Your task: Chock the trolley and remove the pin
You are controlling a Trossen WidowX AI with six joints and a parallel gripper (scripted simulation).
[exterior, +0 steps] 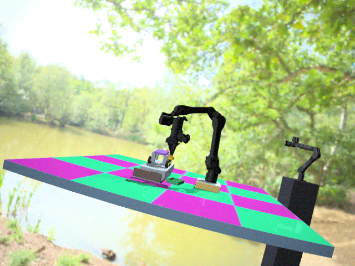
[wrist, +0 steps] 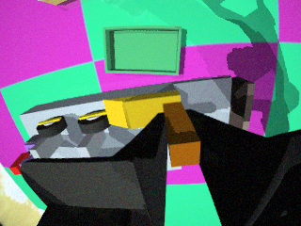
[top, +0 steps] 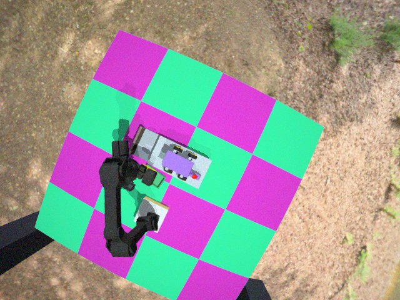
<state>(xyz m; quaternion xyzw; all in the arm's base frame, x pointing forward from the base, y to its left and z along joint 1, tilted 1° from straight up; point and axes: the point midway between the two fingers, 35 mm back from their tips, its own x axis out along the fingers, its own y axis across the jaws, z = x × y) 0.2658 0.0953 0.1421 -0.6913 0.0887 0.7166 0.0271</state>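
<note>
Now: the red-headed stop pin 3 cm ahead of my gripper tip, 24 cm to the right of it and 3 cm below it. From my gripper tip the other things lie so: yellow chock: 2 cm to the right, 1 cm below; then green tray: 5 cm behind, 3 cm to the right, 16 cm below; then purple-topped trolley: 6 cm ahead, 15 cm to the right, 5 cm below.
</note>
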